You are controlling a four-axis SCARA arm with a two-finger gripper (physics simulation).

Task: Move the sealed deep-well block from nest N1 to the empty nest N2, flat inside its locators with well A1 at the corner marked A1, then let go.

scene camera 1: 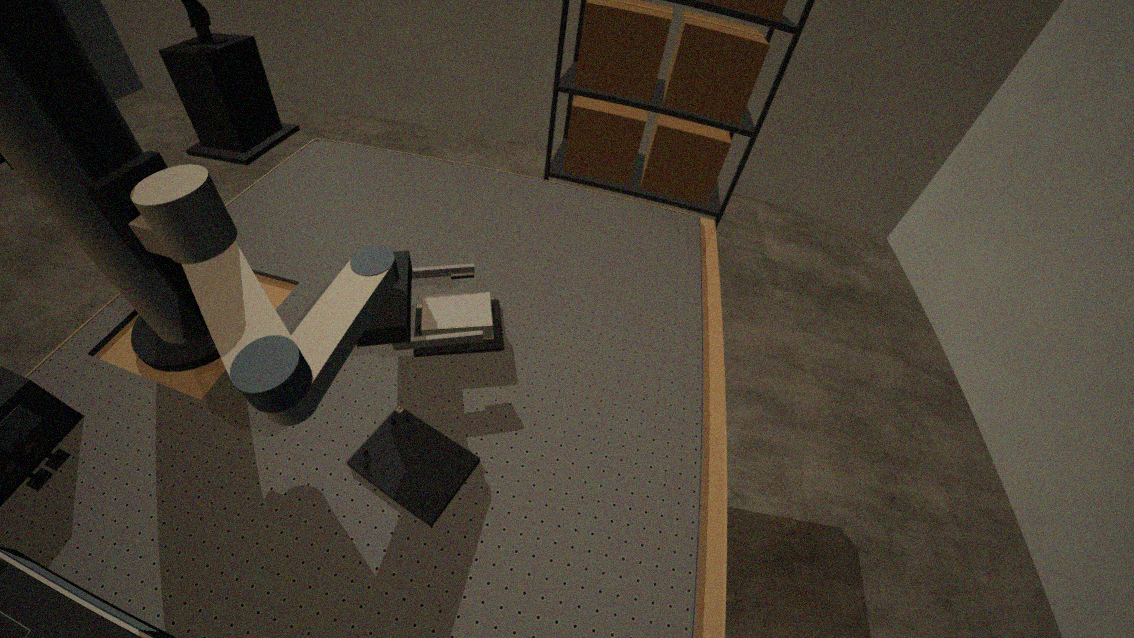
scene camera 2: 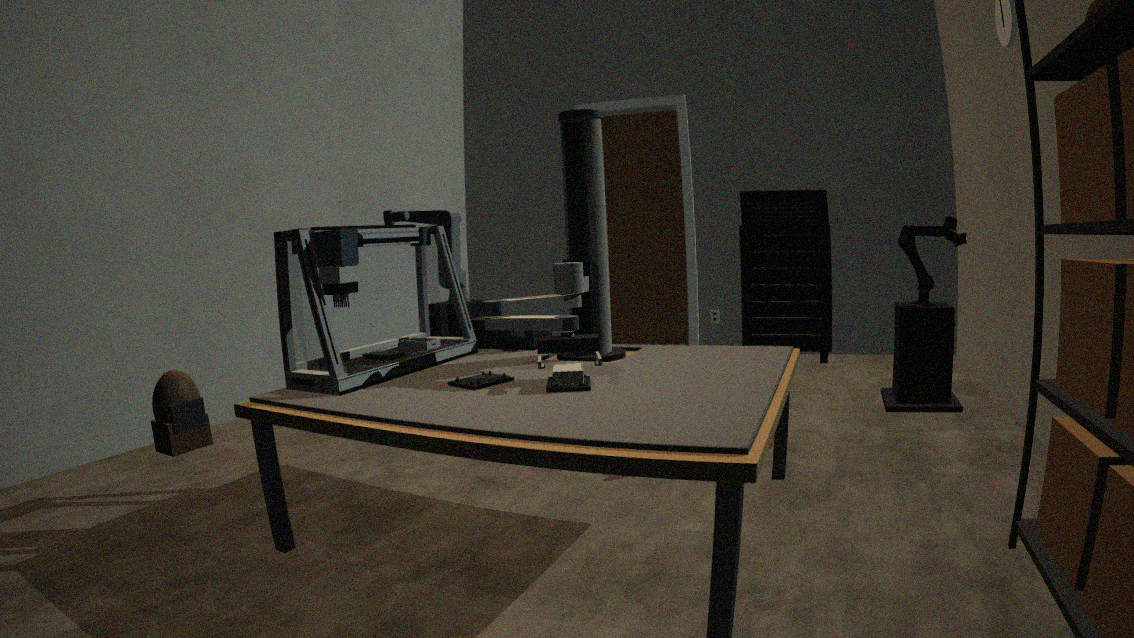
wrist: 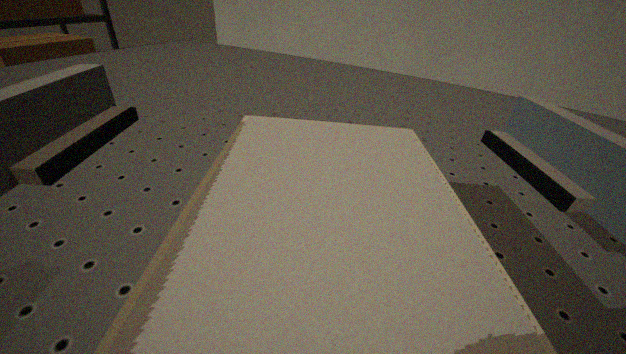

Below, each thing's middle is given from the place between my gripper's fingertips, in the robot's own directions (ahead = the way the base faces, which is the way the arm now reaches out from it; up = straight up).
Now: the deep-well block [scene camera 1: 450, 313] 3 cm behind my hand, 2 cm to the right of it and 4 cm below it.
